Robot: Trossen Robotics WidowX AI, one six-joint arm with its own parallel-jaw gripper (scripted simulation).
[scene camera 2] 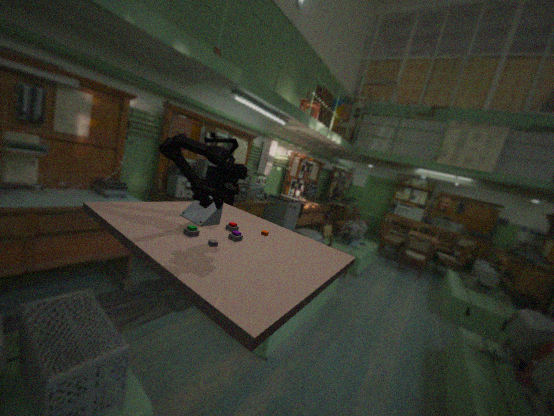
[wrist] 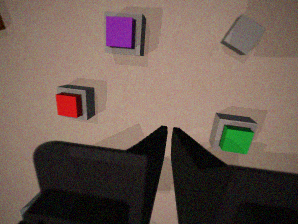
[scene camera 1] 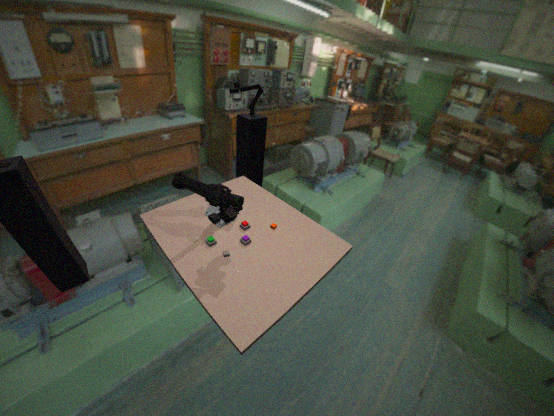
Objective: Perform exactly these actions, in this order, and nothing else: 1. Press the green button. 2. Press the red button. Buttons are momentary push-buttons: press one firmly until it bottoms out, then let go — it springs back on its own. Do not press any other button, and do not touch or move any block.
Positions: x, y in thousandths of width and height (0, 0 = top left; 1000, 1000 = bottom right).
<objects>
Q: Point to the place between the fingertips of my gripper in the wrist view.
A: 569, 592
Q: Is my gripper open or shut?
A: Shut.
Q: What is my gripper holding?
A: Nothing.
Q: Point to a green button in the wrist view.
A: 787, 623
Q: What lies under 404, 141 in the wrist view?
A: A purple button.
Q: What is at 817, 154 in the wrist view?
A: A grey block.
</objects>
